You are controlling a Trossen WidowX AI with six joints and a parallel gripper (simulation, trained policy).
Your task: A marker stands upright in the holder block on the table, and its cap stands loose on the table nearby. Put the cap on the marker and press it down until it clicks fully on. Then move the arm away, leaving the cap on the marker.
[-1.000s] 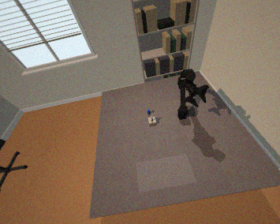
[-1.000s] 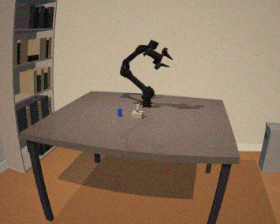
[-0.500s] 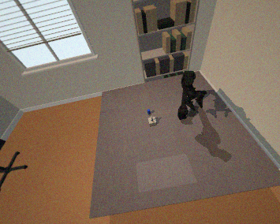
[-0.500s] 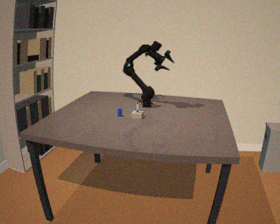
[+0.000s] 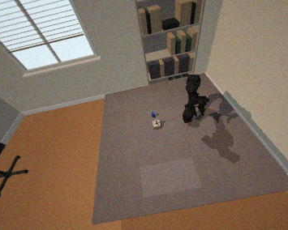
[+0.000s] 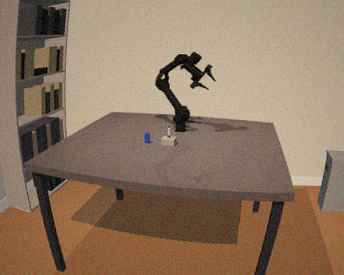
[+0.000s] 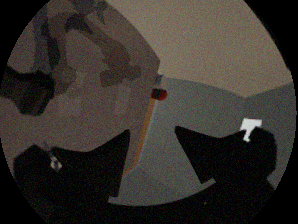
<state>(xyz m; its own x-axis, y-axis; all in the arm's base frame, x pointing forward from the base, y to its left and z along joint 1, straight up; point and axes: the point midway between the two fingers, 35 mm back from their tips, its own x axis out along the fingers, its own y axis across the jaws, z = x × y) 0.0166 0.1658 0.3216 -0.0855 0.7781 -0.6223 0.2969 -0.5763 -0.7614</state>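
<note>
Now: gripper tip 29 cm short of the blue cap, 32 cm to the left of it and 27 cm above it. The rest, counted from my gripper tip: pale holder block (28 cm ahead, 20 cm to the right, 28 cm below).
</note>
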